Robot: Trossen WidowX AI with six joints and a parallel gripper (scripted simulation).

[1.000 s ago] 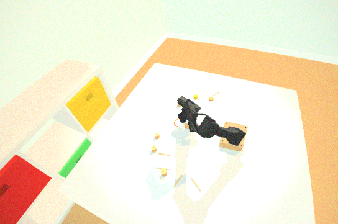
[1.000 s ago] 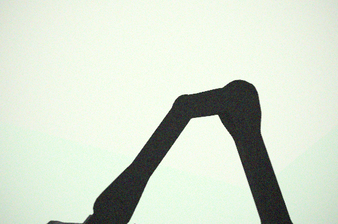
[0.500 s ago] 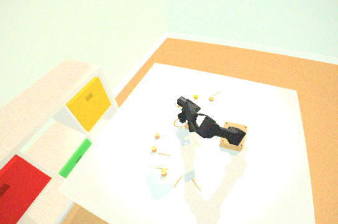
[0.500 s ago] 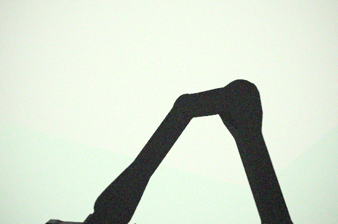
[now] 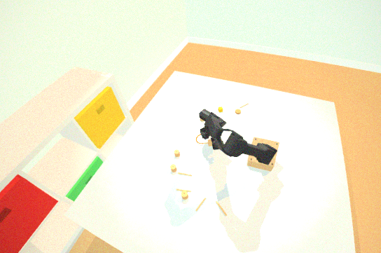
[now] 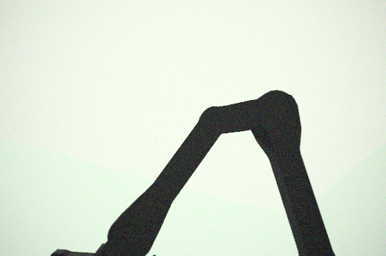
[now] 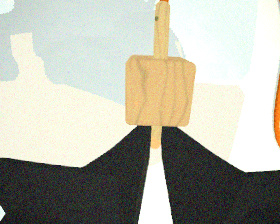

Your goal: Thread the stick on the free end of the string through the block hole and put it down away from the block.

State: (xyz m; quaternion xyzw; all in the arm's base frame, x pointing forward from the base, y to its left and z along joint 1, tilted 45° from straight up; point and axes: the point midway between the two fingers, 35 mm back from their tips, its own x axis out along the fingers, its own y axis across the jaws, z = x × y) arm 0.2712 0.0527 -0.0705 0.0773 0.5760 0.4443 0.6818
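Right now the square wooden block is 2 cm ahead of my gripper tip and 1 cm to the left of it. The rest, counted from my gripper tip: thin wooden stick (4 cm ahead, 2 cm to the left); then round wooden button (8 cm ahead, 17 cm to the right, 1 cm below); then yellow piece (5 cm ahead, 27 cm to the right).
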